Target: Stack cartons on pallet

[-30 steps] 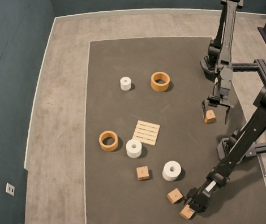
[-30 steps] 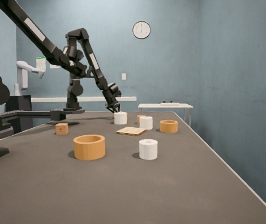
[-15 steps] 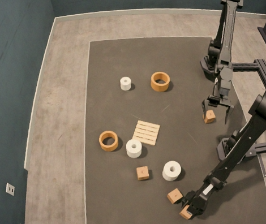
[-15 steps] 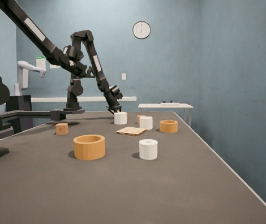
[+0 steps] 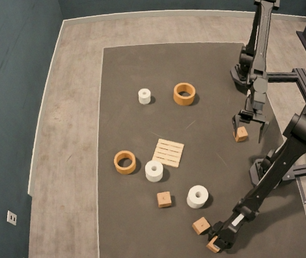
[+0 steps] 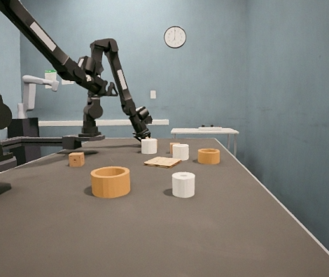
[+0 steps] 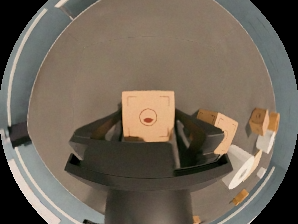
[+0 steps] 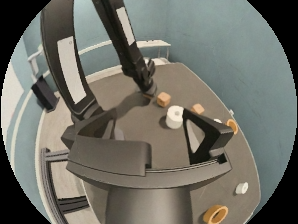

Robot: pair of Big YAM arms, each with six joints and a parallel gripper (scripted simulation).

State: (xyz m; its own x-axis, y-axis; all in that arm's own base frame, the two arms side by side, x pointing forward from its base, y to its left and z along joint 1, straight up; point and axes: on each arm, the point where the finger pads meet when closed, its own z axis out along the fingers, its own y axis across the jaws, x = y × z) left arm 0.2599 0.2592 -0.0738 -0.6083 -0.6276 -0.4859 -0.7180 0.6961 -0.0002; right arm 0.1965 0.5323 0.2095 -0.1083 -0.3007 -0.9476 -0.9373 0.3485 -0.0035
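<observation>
Right now my left hand is right at the carton. From my left hand the other things lie so: wooden pallet (20 cm ahead, 44 cm to the right, 1 cm below).
</observation>
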